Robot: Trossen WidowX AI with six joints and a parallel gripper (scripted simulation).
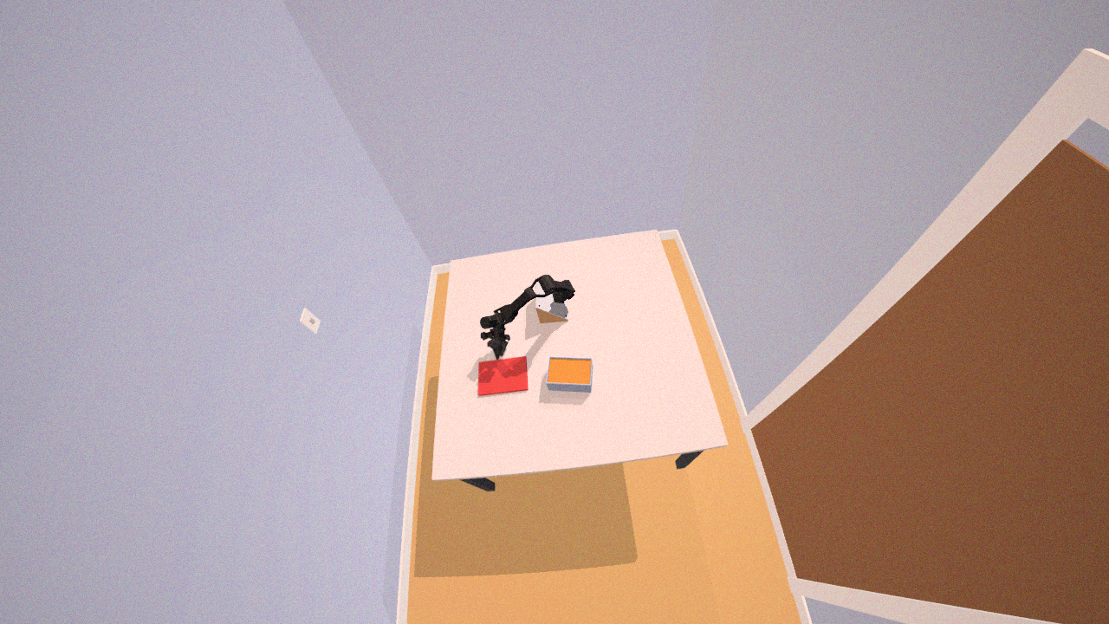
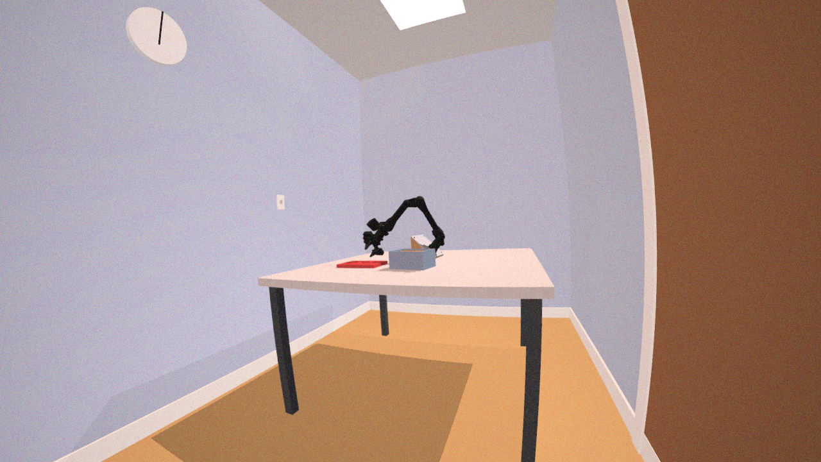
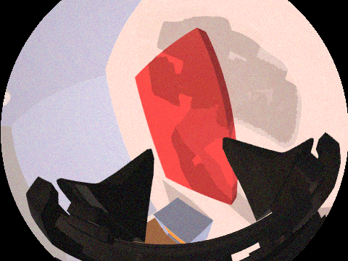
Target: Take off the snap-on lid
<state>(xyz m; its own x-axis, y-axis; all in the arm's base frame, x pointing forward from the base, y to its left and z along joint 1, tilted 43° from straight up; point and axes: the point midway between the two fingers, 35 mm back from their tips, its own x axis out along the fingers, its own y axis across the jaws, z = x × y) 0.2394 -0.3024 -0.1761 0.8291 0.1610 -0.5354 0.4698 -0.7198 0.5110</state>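
Right now the red lid is 7 cm ahead of my gripper tip, 5 cm below it and 1 cm to the right of it. Also, from my gripper tip: storage box (31 cm to the left, 17 cm ahead, 2 cm below).
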